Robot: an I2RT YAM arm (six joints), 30 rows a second.
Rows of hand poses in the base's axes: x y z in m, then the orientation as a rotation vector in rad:
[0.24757, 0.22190, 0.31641, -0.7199, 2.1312, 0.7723]
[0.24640, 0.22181, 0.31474, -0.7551, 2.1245, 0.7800]
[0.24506, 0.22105, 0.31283, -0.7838, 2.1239, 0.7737]
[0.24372, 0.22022, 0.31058, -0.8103, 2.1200, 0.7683]
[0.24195, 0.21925, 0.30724, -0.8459, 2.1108, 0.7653]
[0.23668, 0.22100, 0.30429, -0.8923, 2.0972, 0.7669]
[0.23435, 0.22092, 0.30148, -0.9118, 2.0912, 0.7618]
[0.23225, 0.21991, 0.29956, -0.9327, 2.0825, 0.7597]
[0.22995, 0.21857, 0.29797, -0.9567, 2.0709, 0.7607]
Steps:
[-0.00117, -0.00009, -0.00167, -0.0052, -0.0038, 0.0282]
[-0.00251, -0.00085, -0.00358, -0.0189, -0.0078, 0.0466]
[-0.00385, -0.00168, -0.00583, -0.0299, -0.0140, 0.0638]
[-0.00562, -0.00265, -0.00917, -0.0407, -0.0236, 0.0887]
[-0.01089, -0.00090, -0.01212, -0.0511, -0.0346, 0.1233]
[-0.01322, -0.00098, -0.01493, -0.0587, -0.0417, 0.1358]
[-0.01532, -0.00199, -0.01685, -0.0640, -0.0497, 0.1506]
[-0.01762, -0.00333, -0.01844, -0.0676, -0.0586, 0.1689]

